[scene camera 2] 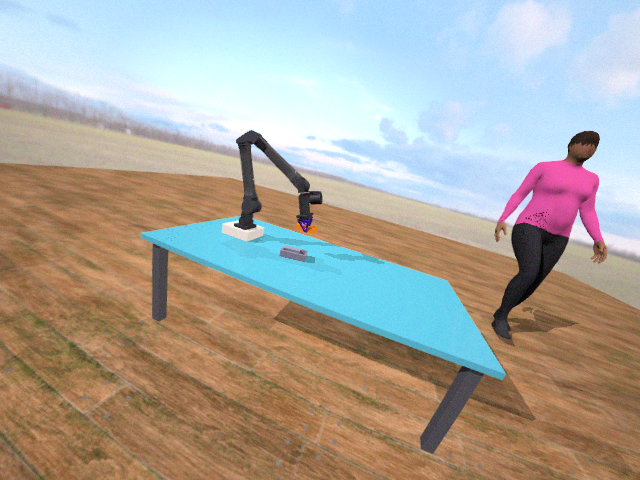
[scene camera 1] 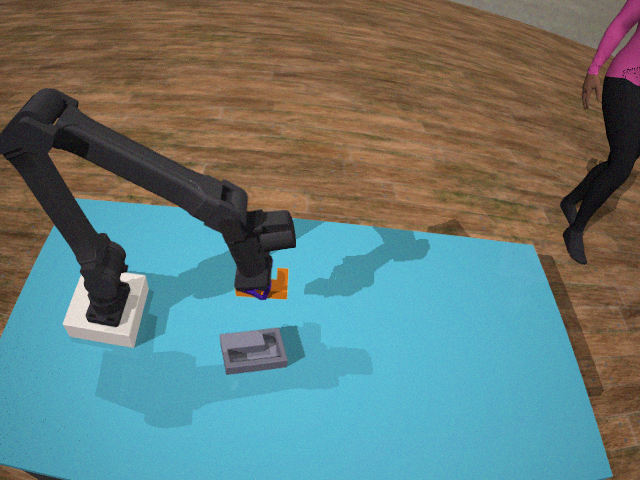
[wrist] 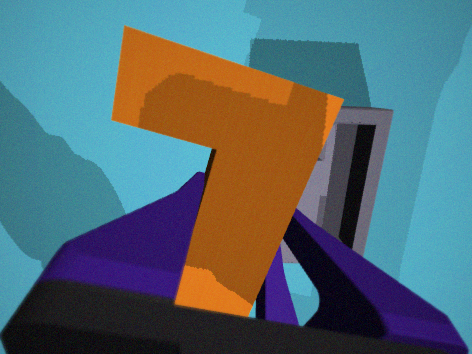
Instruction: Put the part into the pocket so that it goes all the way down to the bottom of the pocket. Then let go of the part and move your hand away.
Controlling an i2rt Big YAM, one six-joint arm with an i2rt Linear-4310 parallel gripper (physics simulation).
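Frame: origin at the arm's base, x right, y down, z ahead, level; metres.
Where they show: gripper, fingertip midpoint: [scene camera 2: 306,231] [scene camera 1: 263,293] [wrist: 233,192]; arm's base, origin of the base link: [scene camera 2: 245,226] [scene camera 1: 108,304].
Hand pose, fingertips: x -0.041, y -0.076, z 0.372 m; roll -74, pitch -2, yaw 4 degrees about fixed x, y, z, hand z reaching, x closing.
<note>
Things, the pixels of their centre, and the offset from my fingertips. Level surfaces: height alone.
- orange L-shaped piece, body centre: [wrist: 195,213] [scene camera 1: 262,282] [scene camera 2: 307,227] dy -0.019, dx -0.013, dz -0.006 m
- grey block, body centre: [wrist: 317,186] [scene camera 1: 252,350] [scene camera 2: 294,253] dy +0.115, dx +0.083, dz -0.013 m
- blue table, its level: dy +0.132 m
The part is an orange L-shaped piece [scene camera 1: 280,290] [scene camera 2: 311,228] [wrist: 240,175]. My gripper [scene camera 1: 264,296] [scene camera 2: 306,228] [wrist: 233,192], with purple fingers, is shut on one arm of the L and holds it up in the air, above the table. The pocket is an L-shaped recess in a grey block [scene camera 1: 255,368] [scene camera 2: 293,255] [wrist: 378,145], which lies on the table. In scene camera 1 the part is behind the block in the picture, apart from it. In the wrist view the part and the right finger cover some of the block.
The blue table [scene camera 1: 439,361] [scene camera 2: 361,304] carries the arm's white base block [scene camera 1: 98,334] [scene camera 2: 241,233] at its left end. Shadows of the arm fall across the table and the block. A person in a pink top [scene camera 1: 628,56] [scene camera 2: 563,186] stands beyond the table's right end.
</note>
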